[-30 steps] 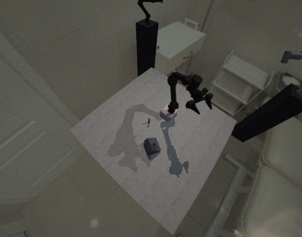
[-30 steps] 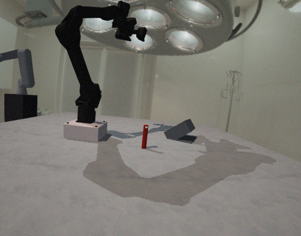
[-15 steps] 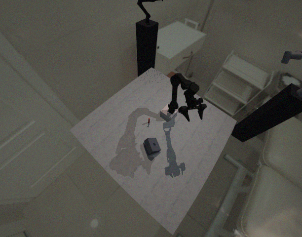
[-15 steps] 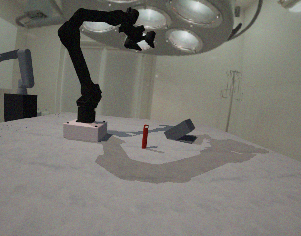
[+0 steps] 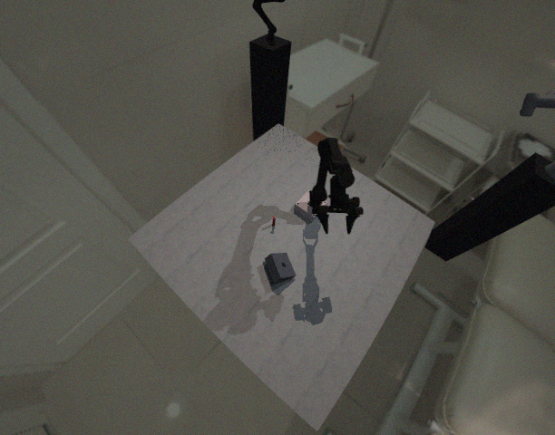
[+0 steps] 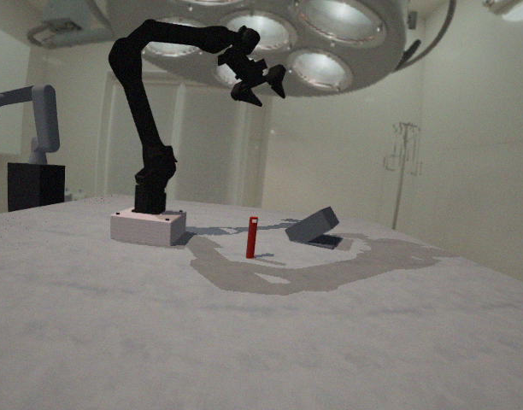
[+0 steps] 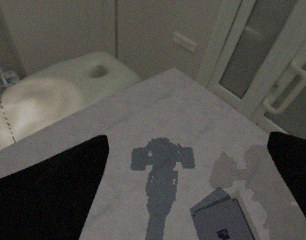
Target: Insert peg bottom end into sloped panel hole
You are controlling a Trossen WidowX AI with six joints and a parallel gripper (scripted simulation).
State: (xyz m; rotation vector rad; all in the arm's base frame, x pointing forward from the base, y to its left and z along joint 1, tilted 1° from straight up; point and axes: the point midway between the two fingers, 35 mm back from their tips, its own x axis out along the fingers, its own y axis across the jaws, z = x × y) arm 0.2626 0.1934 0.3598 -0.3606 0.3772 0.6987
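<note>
Right now the red peg is 340 mm below my gripper tip, 320 mm to the right of it and 50 mm behind it. Also, from my gripper tip: sloped dark grey panel 360 mm below, 140 mm to the right, 130 mm ahead.
</note>
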